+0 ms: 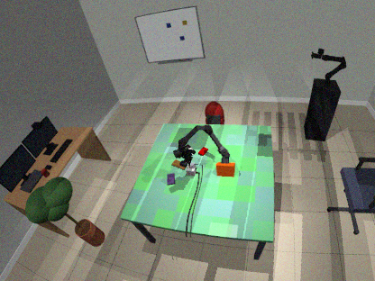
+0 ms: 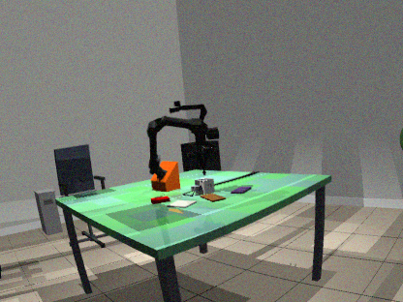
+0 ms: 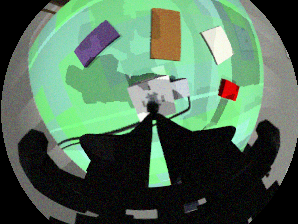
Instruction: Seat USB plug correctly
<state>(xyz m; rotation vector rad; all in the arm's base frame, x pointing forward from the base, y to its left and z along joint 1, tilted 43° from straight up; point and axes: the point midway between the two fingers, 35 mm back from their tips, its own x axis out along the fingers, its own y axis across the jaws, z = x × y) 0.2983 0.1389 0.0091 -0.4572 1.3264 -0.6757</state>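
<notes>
Now: gripper tip 20 mm above the dark USB plug. From my gripper tip the other things lie so: white card (250 mm to the right, 130 mm below, 130 mm ahead); orange-brown card (150 mm ahead, 130 mm below, 70 mm to the right); purple card (170 mm ahead, 130 mm below, 110 mm to the left).
</notes>
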